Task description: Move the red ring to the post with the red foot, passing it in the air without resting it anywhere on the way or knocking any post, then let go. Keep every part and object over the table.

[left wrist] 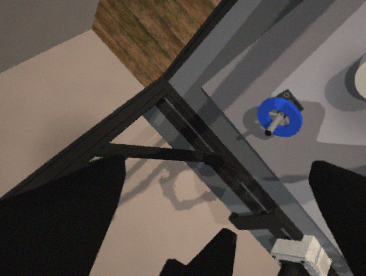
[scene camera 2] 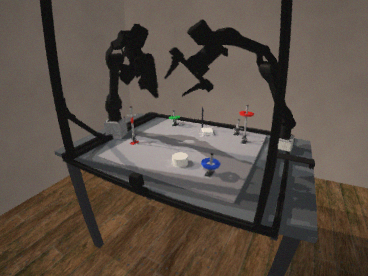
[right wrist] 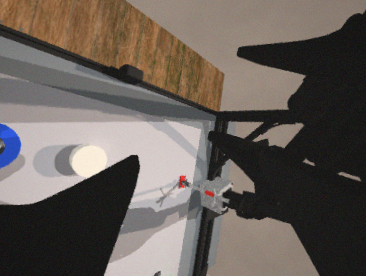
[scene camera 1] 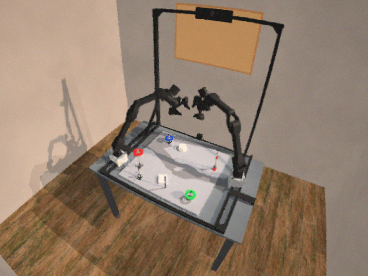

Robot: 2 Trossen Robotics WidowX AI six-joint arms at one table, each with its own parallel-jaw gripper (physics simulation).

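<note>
The red ring lies level high on a tall upright post, near the right arm's base. The post with the red foot stands upright near the left arm's base, with a red mark partway up. Its red foot also shows in the right wrist view. My left gripper is open and empty, high above the table. My right gripper is open and empty, facing it at similar height. In the right wrist view its right finger merges with the left arm's dark shape.
A blue ring and a green ring sit on short posts. A bare short post stands beside the tall one. A white cylinder, white block and dark rod stand between.
</note>
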